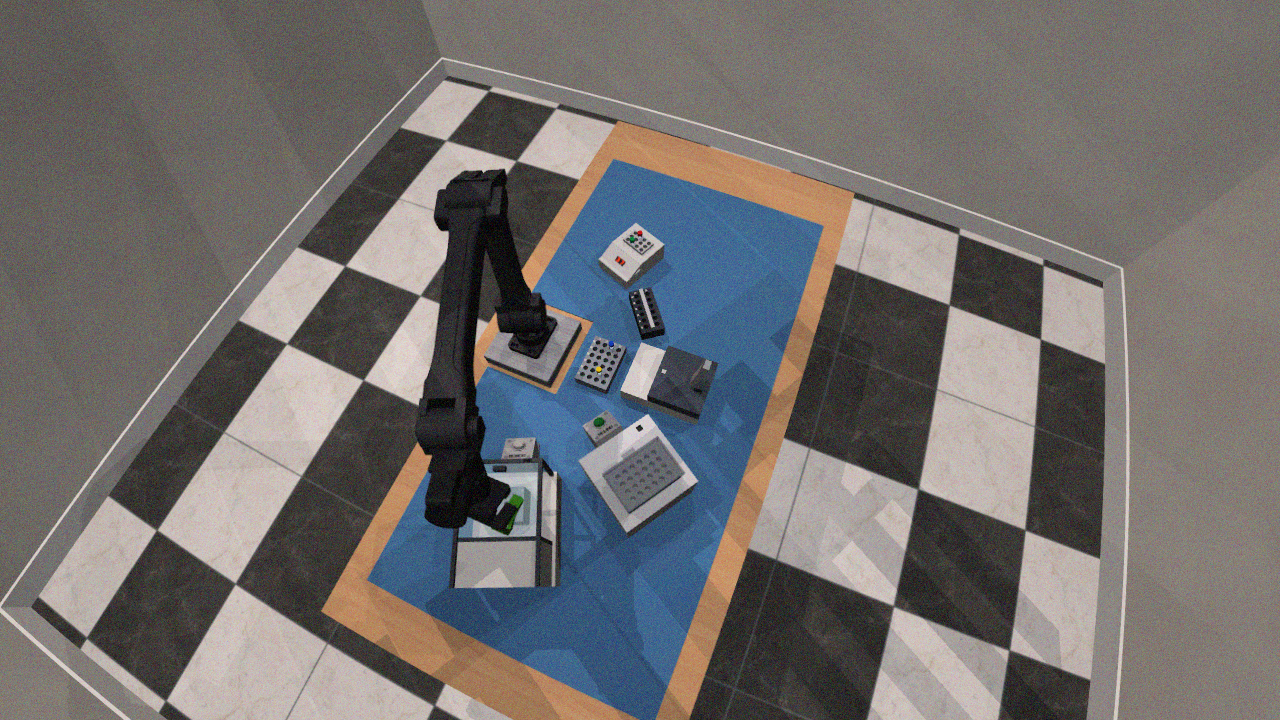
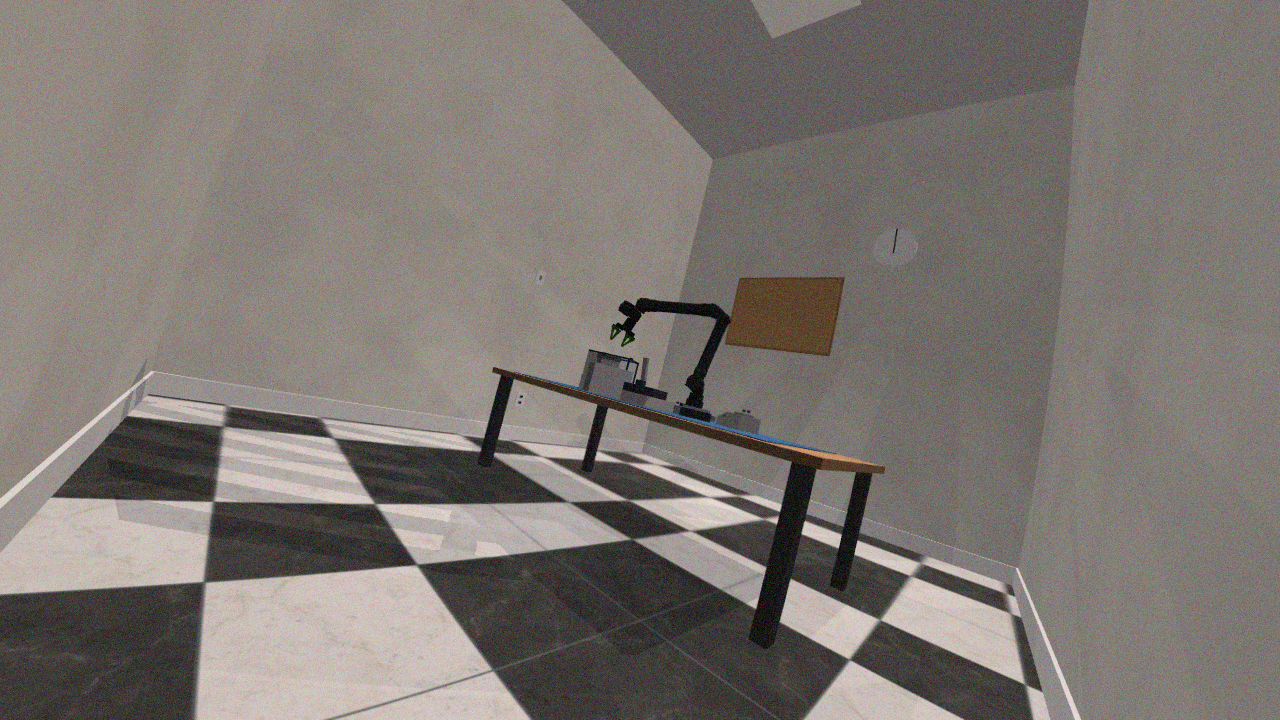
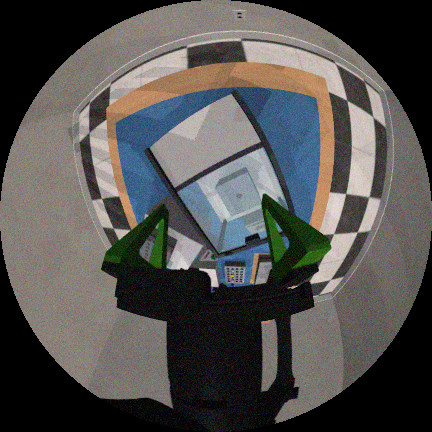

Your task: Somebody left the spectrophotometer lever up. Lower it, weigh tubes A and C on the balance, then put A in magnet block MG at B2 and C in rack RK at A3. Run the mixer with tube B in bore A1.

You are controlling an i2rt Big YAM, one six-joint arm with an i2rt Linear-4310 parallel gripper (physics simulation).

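Pixels of known places: gripper, between the fingertips: (image 1: 485, 521) (image 2: 616, 343) (image 3: 212, 202); arm's base, origin of its link: (image 1: 533, 335).
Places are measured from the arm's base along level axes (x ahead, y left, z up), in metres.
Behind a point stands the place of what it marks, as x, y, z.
My gripper (image 1: 512, 514) (image 2: 620, 341) {0.191, -0.456, 0.249} (image 3: 212, 202) {0.191, -0.456, 0.249} is open and empty, high above the glass-walled balance (image 1: 494, 562) {0.214, -0.516, 0.168} (image 2: 605, 376) (image 3: 205, 140) {0.209, -0.517, 0.168}. The balance's square pan (image 3: 239, 192) shows no tube. A grey rack (image 1: 588, 376) {0.175, -0.046, -0.016} (image 3: 241, 280) {0.157, 0.039, -0.006} holds a blue-capped tube (image 1: 611, 343) {0.200, 0.046, 0.019} and a yellow-capped tube (image 1: 598, 368) {0.198, -0.029, 0.019}. A white device (image 1: 619, 271) {0.129, 0.262, 0.004} holds red and green caps. A black strip block (image 1: 646, 311) {0.246, 0.168, 0.011} stands between them. A white-and-dark instrument (image 1: 669, 392) {0.383, -0.032, 0.044} carries a grey raised piece (image 1: 703, 373) {0.445, 0.001, 0.138}, apparently the lever. Tube letters and hole labels are too small to read.
A white box with a grey holed plate (image 1: 664, 498) {0.461, -0.275, 0.099} stands right of the balance. A small box with a green button (image 1: 601, 428) {0.270, -0.170, 0.036} is beside it, and another small box (image 1: 520, 447) {0.117, -0.282, 0.036} stands against the balance. The arm's base plate (image 1: 554, 368) {0.093, -0.065, 0.004} is at the table's left edge.
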